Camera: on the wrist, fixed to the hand. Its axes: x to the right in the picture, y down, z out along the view.
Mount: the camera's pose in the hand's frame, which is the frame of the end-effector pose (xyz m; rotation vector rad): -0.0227 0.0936 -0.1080 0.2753 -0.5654 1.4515
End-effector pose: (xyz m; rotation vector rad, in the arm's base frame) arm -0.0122 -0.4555 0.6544 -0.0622 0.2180 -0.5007
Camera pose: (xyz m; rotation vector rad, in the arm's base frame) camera -0.0117 -0.3632 0.5430 0.2195 -0.3754 0.9384
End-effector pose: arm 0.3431 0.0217 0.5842 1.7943 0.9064 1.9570
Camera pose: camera 0.2574 -0.0865 0.6275 -2.2165 0.3791 -1.0290
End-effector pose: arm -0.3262 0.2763 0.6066 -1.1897 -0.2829 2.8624
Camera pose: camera -0.2299 0.1990 0.5311 0.2177 -0.6950 -1.7975
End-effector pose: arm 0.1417 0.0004 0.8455 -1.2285 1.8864 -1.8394
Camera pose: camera 0.0457 0.0796 0.7717 -0.0442 1.3757 -0.7520
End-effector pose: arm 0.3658 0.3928 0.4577 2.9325 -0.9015 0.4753
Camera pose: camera 0.2661 0.3407 0.5487 -1.3850 2.1640 0.2265
